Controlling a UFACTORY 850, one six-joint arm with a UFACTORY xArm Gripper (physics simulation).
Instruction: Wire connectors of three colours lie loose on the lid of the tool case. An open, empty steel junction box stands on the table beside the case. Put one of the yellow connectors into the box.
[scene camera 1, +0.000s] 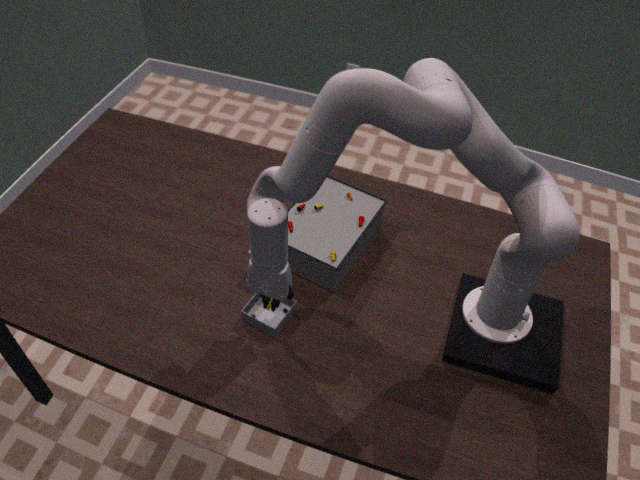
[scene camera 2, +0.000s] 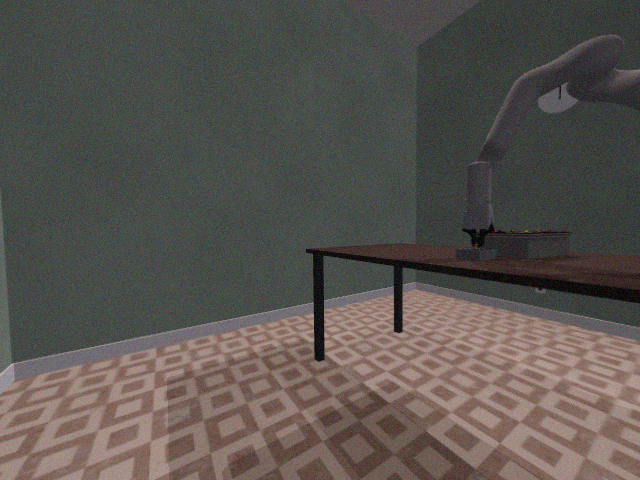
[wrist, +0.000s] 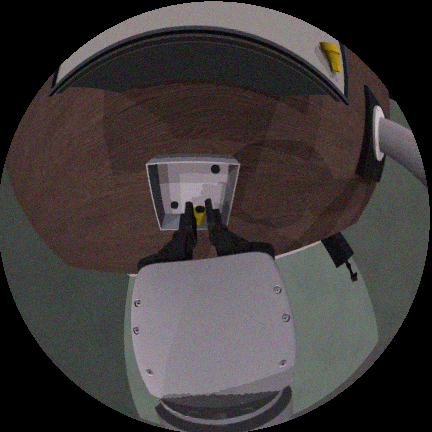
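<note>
My gripper (scene camera 1: 269, 304) (scene camera 2: 476, 244) (wrist: 199, 209) is shut on a yellow connector (scene camera 1: 268, 305) (wrist: 199, 216). The fingertips and the connector are over the inside of the open steel junction box (scene camera 1: 262, 324) (scene camera 2: 467, 254) (wrist: 156, 200), low, at about the height of its walls. Whether the connector touches the box floor cannot be told. On the lid of the tool case (scene camera 1: 320, 232) (scene camera 2: 547, 244) (wrist: 280, 30) lie another yellow connector (scene camera 1: 333, 255) (wrist: 331, 56) near the front corner and a third yellow connector (scene camera 1: 318, 207) farther back.
Red connectors (scene camera 1: 361, 221) (scene camera 1: 290, 226) (scene camera 1: 300, 207) and an orange connector (scene camera 1: 349, 196) lie on the case lid. The case stands behind the box on the dark wooden table (scene camera 1: 155, 206) (scene camera 2: 361, 250). The arm's black base plate (scene camera 1: 506, 366) is at the right.
</note>
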